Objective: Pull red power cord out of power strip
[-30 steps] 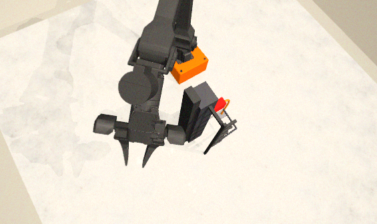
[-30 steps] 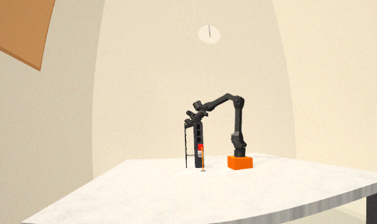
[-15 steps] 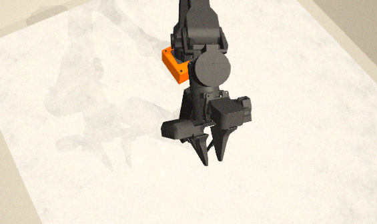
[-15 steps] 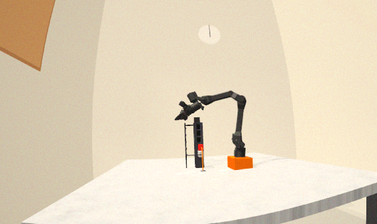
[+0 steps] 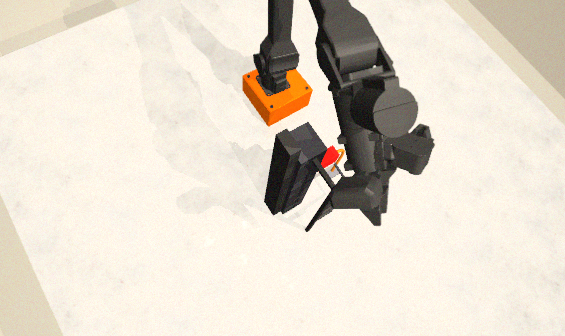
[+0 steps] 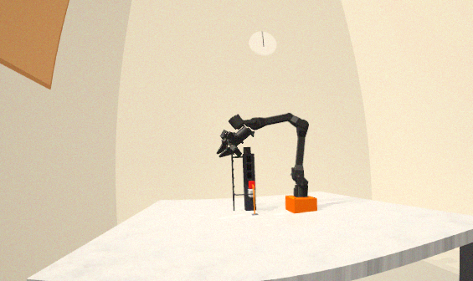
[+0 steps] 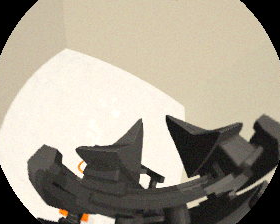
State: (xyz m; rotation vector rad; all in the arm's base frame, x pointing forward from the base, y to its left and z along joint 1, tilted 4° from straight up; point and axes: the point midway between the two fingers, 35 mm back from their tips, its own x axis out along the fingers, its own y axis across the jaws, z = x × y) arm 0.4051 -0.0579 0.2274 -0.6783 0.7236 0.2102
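Right now my gripper tip is 160 mm past the red plug, 20 mm to the right of it and 150 mm above it.
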